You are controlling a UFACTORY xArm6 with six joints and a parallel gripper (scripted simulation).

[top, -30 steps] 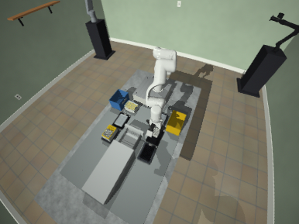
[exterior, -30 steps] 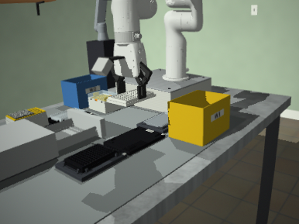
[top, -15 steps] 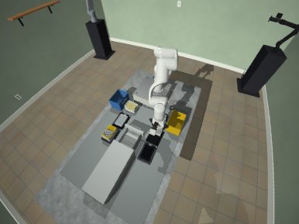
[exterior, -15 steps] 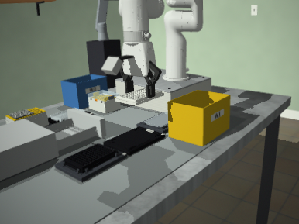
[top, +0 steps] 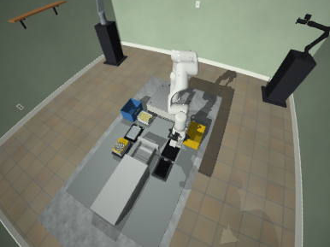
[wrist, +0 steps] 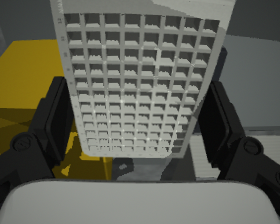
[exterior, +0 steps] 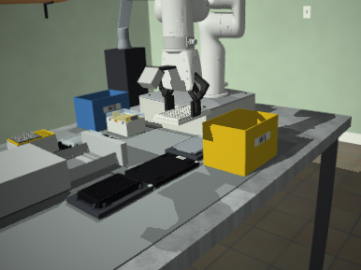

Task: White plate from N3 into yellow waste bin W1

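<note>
Right now my hand is 12 cm past the yellow bin W1, 12 cm above it and 11 cm to the right of it. From my hand the other things lie so: white plate (1 cm below); then black nest (15 cm below, 5 cm ahead, 4 cm to the right); then black plate (22 cm ahead, 14 cm below, 6 cm to the right).
</note>
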